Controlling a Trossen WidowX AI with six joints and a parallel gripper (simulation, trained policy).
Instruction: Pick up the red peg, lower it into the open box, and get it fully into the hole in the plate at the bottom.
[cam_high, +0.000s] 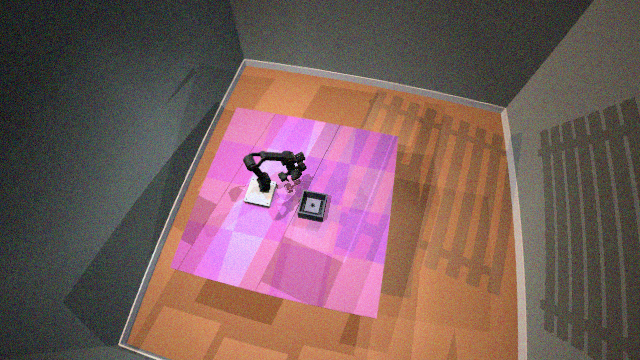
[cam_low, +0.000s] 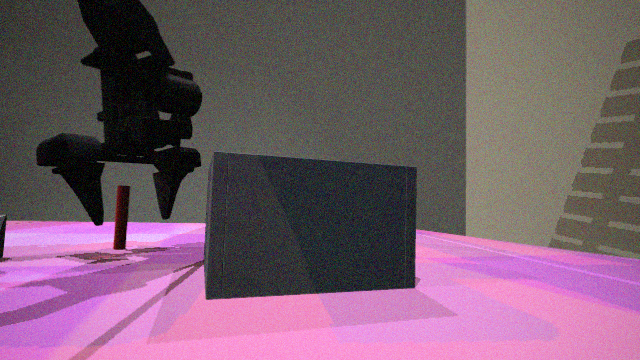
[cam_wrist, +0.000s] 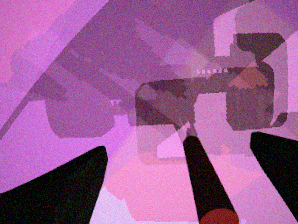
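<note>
The red peg is 20 mm behind my gripper tip and 10 mm above it. The rest, counted from my gripper tip: dark box (190 mm to the right, 140 mm ahead, 10 mm below).
</note>
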